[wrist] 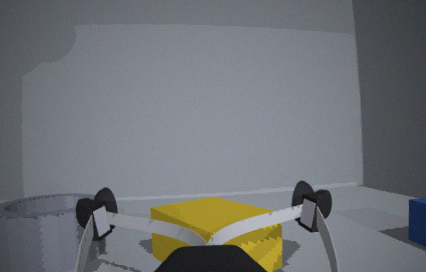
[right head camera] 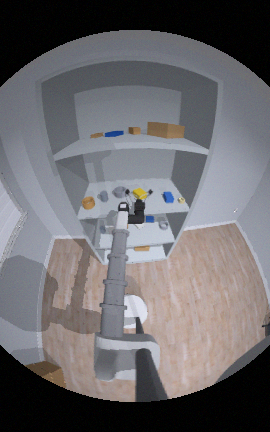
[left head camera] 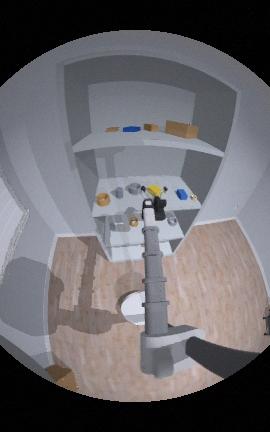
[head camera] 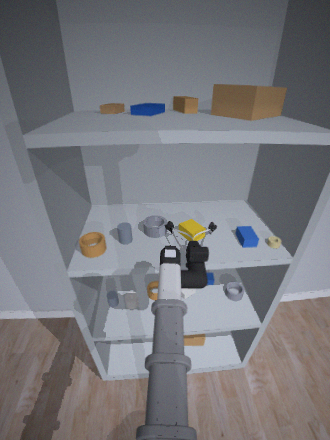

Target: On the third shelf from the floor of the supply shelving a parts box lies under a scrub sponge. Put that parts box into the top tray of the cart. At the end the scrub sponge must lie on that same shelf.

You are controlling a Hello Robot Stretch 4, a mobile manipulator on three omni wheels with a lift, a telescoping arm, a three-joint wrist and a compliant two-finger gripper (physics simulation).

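Seen in the pictures: gripper, fingertip midpoint: (wrist: pixel 205 202) (right head camera: pixel 138 189) (left head camera: pixel 153 186) (head camera: pixel 190 223); robot's base, origin of the base link: (right head camera: pixel 128 310) (left head camera: pixel 139 306).
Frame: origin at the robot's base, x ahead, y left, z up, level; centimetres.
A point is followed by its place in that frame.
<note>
A yellow block (head camera: pixel 192 224) @(x 85.0, y -9.2, z 100.8 cm) (left head camera: pixel 154 191) @(x 79.3, y -8.4, z 100.6 cm) (right head camera: pixel 139 194) @(x 79.3, y -9.2, z 100.8 cm) (wrist: pixel 215 209) @(x 83.9, y -9.3, z 100.8 cm), by its look the scrub sponge, lies flat on the third shelf (head camera: pixel 120 257) @(x 68.6, y 18.3, z 96.3 cm), turned at an angle. My gripper (head camera: pixel 191 227) @(x 85.1, y -8.4, z 101.1 cm) (left head camera: pixel 154 189) @(x 85.1, y -8.4, z 101.1 cm) (right head camera: pixel 139 191) @(x 85.1, y -8.4, z 101.1 cm) (wrist: pixel 205 202) @(x 85.1, y -8.4, z 101.1 cm) is open, its fingertips wide apart to the left and right of the block with gaps on both sides. A blue box (head camera: pixel 247 237) @(x 77.5, y -30.5, z 100.3 cm) (left head camera: pixel 182 194) @(x 77.6, y -30.8, z 100.3 cm) (right head camera: pixel 168 197) @(x 77.2, y -31.0, z 100.3 cm) (wrist: pixel 418 222) @(x 83.8, y -28.2, z 98.4 cm) lies farther right on the same shelf; I cannot tell whether it is the parts box. The cart cannot be made out in these views.
A grey ring (head camera: pixel 155 232) @(x 81.0, y 6.1, z 99.1 cm) (wrist: pixel 45 240) @(x 81.5, y 4.2, z 99.1 cm) stands close left of my gripper. Farther left are a grey cylinder (head camera: pixel 125 234) @(x 76.3, y 17.4, z 101.3 cm) and an orange ring (head camera: pixel 93 250) @(x 68.2, y 27.9, z 99.7 cm). A small beige ring (head camera: pixel 274 245) @(x 75.9, y -41.6, z 97.8 cm) lies at the right edge. The shelf above, with a big brown box (head camera: pixel 232 102) @(x 89.8, y -19.6, z 146.8 cm), overhangs; side walls flank the shelves.
</note>
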